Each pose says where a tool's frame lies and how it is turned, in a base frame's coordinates. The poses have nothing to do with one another.
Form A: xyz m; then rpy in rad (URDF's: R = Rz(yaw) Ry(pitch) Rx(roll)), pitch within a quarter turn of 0, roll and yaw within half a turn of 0.
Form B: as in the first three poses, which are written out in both.
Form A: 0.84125 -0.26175 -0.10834 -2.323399 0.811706 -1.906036
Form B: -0.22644 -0.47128 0.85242 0.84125; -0.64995 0.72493 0.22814 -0.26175; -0.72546 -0.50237 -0.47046 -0.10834; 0 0 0 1
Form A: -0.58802 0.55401 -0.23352 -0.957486 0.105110 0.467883
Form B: 0.88760 -0.33616 -0.31490 -0.58802; 0.44851 0.47502 0.75709 0.55401; -0.10492 -0.81323 0.57240 -0.23352; 0 0 0 1
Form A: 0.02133 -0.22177 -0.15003 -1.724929 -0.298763 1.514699
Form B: 0.05358 0.16959 -0.98406 0.02133; 0.95420 0.28178 0.10052 -0.22177; 0.29434 -0.94437 -0.14672 -0.15003; 0 0 0 1
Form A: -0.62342 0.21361 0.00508 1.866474 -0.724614 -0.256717
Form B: 0.72422 -0.68729 -0.05607 -0.62342; -0.19011 -0.12084 -0.97430 0.21361; 0.66285 0.71626 -0.21818 0.00508; 0 0 0 1
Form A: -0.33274 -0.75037 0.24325 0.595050 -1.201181 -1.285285
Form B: 0.10175 0.64738 -0.75534 -0.33274; -0.34663 0.73477 0.58306 -0.75037; 0.93247 0.20250 0.29916 0.24325; 0 0 0 1
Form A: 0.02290 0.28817 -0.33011 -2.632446 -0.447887 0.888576
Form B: 0.56833 0.81082 -0.13991 0.02290; 0.69962 -0.38670 0.60083 0.28817; 0.43306 -0.43935 -0.78704 -0.33011; 0 0 0 1
